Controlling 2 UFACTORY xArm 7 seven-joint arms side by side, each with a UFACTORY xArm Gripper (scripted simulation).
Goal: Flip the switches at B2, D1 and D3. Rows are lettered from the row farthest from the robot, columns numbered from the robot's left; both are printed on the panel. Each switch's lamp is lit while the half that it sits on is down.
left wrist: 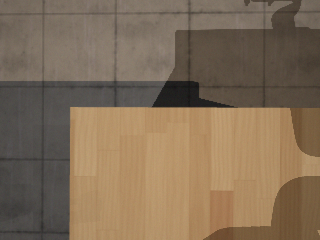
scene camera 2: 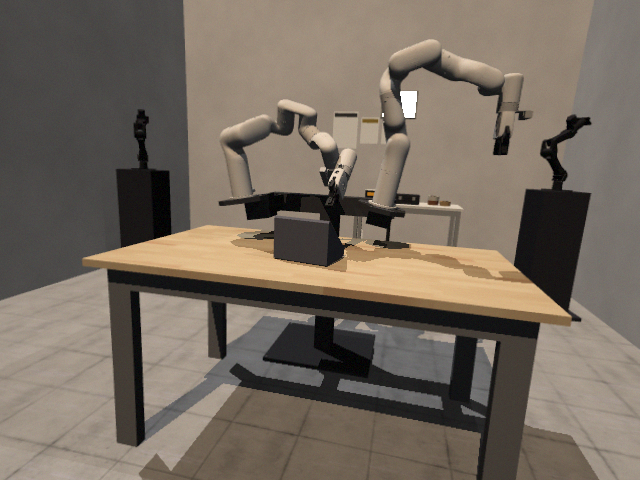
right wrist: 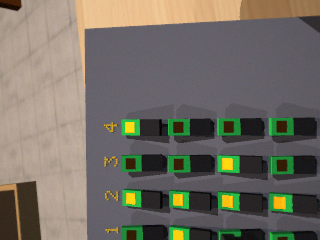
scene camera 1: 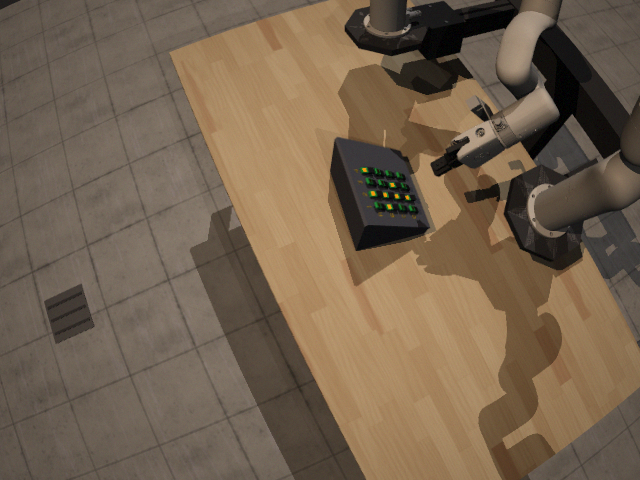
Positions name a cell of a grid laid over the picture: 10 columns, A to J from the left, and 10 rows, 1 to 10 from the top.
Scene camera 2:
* my left gripper: H4
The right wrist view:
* switch B2: G9
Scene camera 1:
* my right gripper: G4
